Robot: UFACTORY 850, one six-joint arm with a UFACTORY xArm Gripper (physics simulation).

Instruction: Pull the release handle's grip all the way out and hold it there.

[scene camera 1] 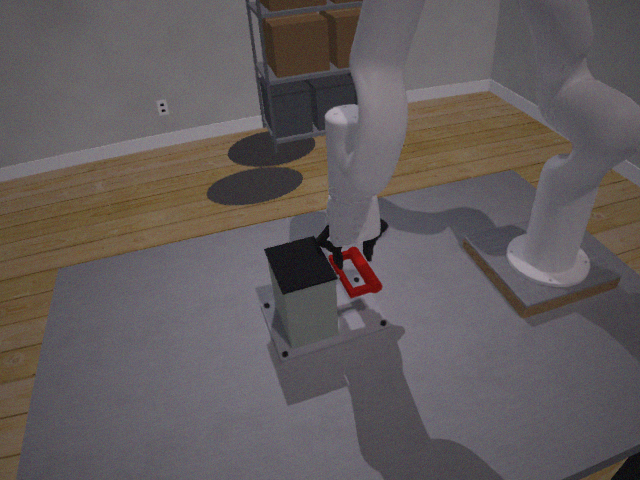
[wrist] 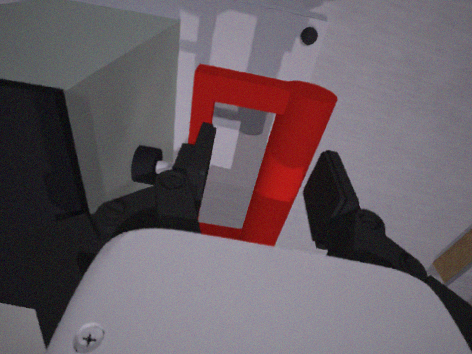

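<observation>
The red release handle (scene camera 1: 368,270) (wrist: 295,135) is a rectangular frame with a thick round grip bar on its outer side. It stands out beside a grey-green housing (scene camera 1: 310,315) (wrist: 125,125) with a black top. My gripper (scene camera 1: 353,261) (wrist: 263,159) is partly open, with its fingers on either side of the grip bar. In the wrist view the left finger is at the frame's opening and overlaps its inner bar; the right finger is outside the grip, with a gap showing. Nothing is held. Finger depth relative to the bar is hard to tell.
The housing stands on a pale base plate (wrist: 295,55) with dark bolts, on the grey table (scene camera 1: 155,382). A dark round knob (wrist: 146,164) is between housing and left finger. The arm's wood-edged mounting board (scene camera 1: 568,302) (wrist: 455,257) is at the right. A shelf rack (scene camera 1: 294,77) with boxes stands behind.
</observation>
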